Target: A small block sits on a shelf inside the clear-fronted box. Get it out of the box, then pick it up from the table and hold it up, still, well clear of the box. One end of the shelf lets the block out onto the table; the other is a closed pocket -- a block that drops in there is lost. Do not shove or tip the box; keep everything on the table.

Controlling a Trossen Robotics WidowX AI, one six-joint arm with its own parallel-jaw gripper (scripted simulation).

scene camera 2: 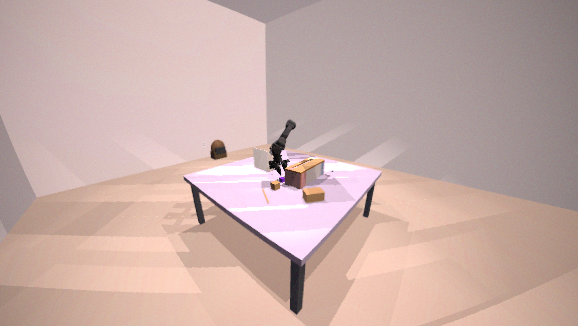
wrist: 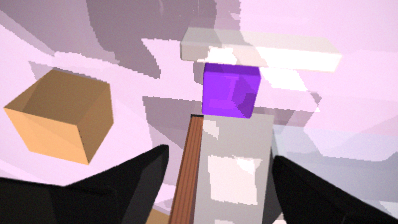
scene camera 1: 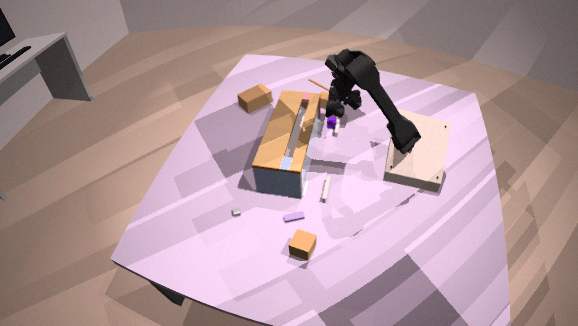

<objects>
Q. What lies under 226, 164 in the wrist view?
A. A clear-fronted box.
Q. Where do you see a purple block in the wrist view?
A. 229, 90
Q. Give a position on an orange cube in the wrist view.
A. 65, 116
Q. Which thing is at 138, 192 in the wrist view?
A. My gripper.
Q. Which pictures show the clear-fronted box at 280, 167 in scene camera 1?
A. Scene camera 2, the wrist view and scene camera 1: all of them.
</objects>
